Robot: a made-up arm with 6 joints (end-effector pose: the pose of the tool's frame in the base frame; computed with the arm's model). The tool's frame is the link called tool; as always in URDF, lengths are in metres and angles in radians. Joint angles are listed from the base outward.
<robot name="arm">
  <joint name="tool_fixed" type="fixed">
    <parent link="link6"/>
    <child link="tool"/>
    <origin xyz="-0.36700 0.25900 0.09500" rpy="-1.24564 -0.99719 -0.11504"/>
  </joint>
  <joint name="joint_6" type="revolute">
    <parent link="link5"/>
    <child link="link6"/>
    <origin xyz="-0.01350 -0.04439 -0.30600" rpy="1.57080 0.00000 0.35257"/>
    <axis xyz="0 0 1"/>
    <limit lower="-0.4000" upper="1.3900" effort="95" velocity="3"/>
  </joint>
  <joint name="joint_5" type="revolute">
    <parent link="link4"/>
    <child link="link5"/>
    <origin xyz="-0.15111 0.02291 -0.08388" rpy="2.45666 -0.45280 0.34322"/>
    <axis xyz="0 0 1"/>
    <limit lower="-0.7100" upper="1.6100" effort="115" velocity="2.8"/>
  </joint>
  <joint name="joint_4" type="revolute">
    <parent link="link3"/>
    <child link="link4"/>
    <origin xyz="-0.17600 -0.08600 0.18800" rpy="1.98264 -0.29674 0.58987"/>
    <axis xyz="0 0 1"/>
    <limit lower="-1.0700" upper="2.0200" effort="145" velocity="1.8"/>
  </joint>
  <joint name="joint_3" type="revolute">
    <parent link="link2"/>
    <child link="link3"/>
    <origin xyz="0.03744 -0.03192 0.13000" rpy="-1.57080 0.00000 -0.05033"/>
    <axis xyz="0 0 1"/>
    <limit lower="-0.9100" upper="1.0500" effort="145" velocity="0.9"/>
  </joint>
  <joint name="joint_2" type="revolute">
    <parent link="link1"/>
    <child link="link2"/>
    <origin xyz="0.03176 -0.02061 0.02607" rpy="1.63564 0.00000 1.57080"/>
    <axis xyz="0 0 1"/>
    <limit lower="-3.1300" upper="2.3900" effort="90" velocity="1.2"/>
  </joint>
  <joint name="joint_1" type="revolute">
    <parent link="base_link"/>
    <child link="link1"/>
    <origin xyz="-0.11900 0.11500 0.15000" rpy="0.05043 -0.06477 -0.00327"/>
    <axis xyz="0 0 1"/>
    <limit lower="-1.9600" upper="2.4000" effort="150" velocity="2.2"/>
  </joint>
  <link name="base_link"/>
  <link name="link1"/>
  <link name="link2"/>
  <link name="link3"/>
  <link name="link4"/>
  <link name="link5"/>
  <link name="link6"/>
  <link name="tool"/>
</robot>
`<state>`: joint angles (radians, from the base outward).
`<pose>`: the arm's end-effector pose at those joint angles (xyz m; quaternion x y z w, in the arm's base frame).
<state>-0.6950 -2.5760 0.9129 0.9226 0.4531 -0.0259</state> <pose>0.6864 -0.1066 0.2695 -0.4917 0.6096 0.3743 0.4965</pose>
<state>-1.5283 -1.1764 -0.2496 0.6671 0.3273 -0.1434</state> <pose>-0.2405 0.0068 0.8325 -0.6582 0.2066 -0.2523 0.6786</pose>
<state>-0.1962 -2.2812 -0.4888 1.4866 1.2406 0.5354</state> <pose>0.0254 0.4672 0.7820 -0.7438 0.1321 0.2943 0.5854</pose>
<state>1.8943 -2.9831 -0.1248 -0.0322 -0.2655 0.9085</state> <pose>-1.0974 0.4360 -0.0145 0.6551 0.1525 -0.5694 0.4725</pose>
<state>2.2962 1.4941 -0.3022 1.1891 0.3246 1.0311</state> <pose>-0.3078 0.0499 -0.6438 0.7585 0.4341 0.2037 0.4413</pose>
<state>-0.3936 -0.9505 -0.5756 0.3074 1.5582 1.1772</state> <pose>0.3920 -0.1685 0.9517 -0.2860 0.3392 0.4458 0.7774</pose>
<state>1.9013 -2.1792 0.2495 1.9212 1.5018 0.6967</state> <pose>-0.3752 0.6167 0.6983 -0.6052 -0.1422 0.7664 0.1616</pose>
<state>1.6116 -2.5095 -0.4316 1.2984 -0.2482 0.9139</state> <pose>-0.2383 -0.0011 0.8645 0.0699 0.6693 -0.7259 0.1423</pose>
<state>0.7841 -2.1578 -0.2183 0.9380 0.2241 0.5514</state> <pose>-0.2888 0.4235 0.9079 -0.5562 -0.4065 0.6691 0.2788</pose>
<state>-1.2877 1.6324 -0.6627 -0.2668 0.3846 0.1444</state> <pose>-0.6575 0.0671 -0.4418 -0.1221 -0.5128 -0.6274 0.5731</pose>
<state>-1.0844 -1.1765 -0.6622 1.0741 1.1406 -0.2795</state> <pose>-0.1128 0.1676 0.7132 -0.7108 0.3159 -0.1955 0.5973</pose>
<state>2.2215 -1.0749 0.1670 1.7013 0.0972 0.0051</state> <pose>0.1619 0.2945 0.5973 0.0452 -0.3959 0.8018 0.4454</pose>
